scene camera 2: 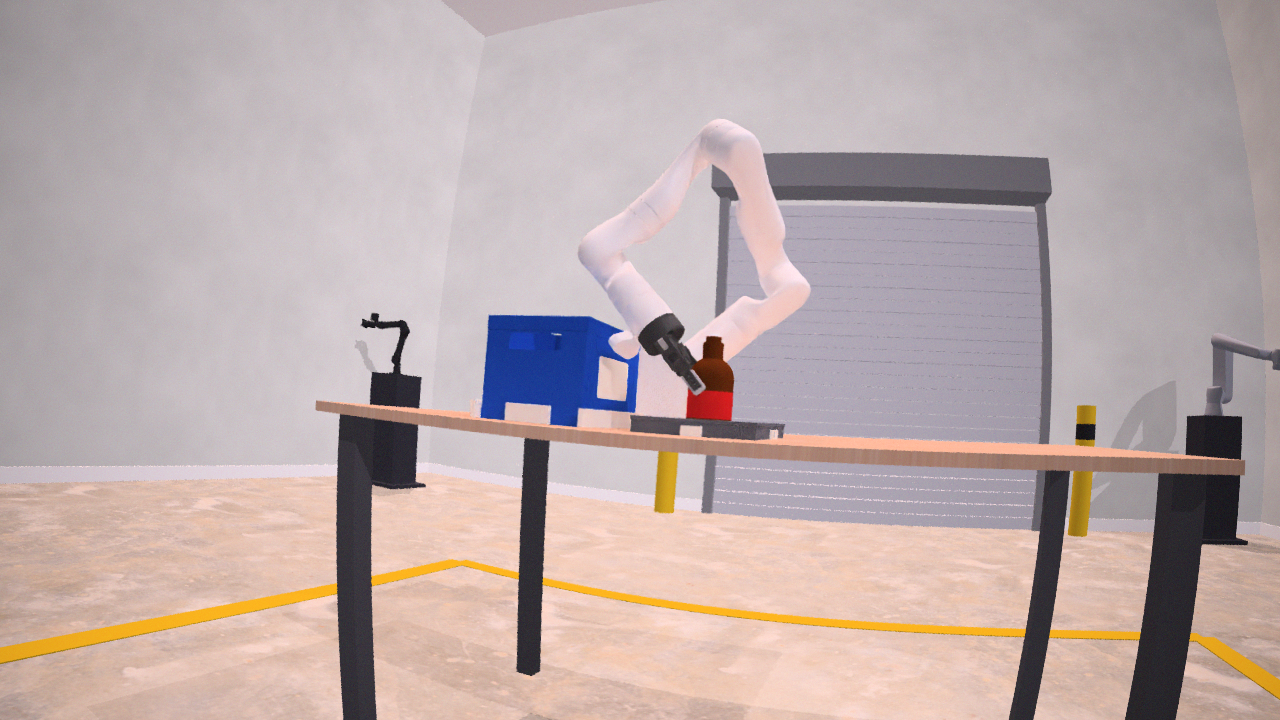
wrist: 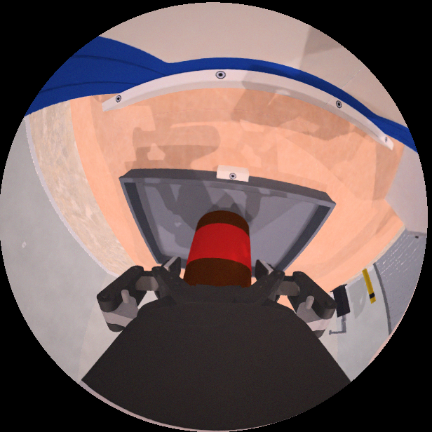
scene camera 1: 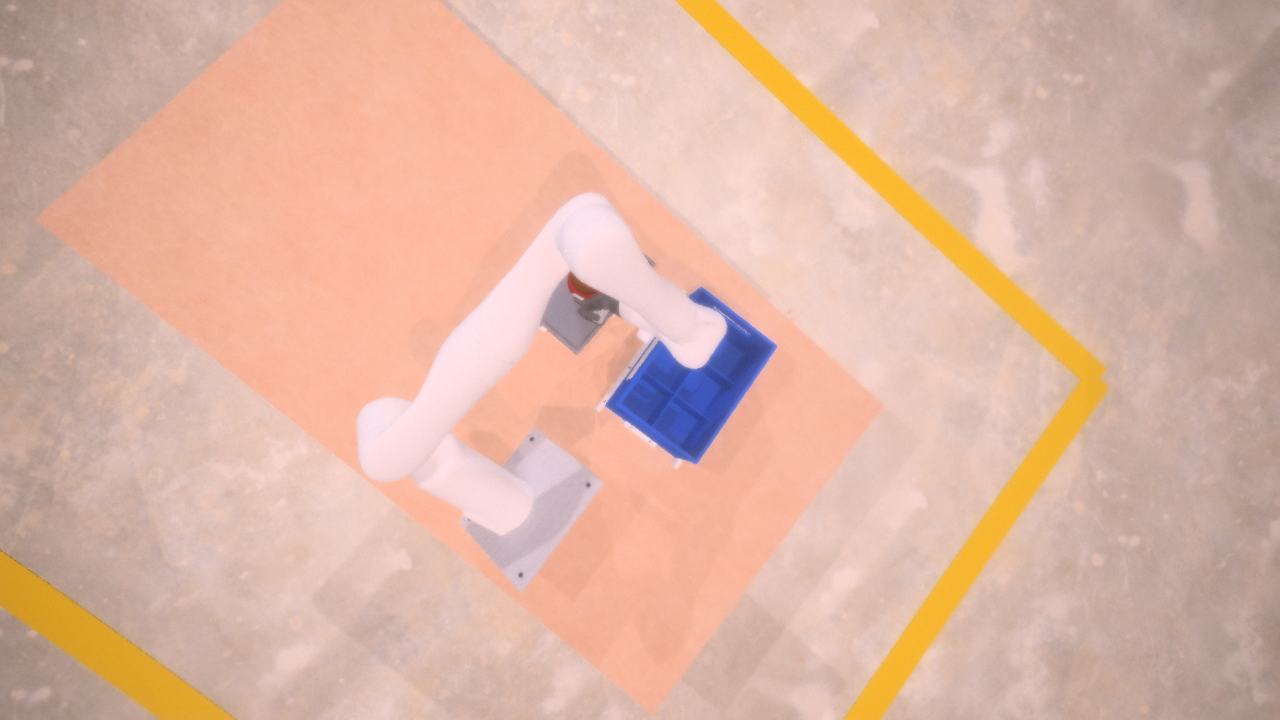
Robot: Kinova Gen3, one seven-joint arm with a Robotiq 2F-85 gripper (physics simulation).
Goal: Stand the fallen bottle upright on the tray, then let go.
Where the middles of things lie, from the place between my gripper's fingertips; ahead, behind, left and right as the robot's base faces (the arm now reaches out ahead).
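Scene:
The brown bottle [scene camera 2: 715, 403], that one's sitting 20 mm higher than my hand at the moment.

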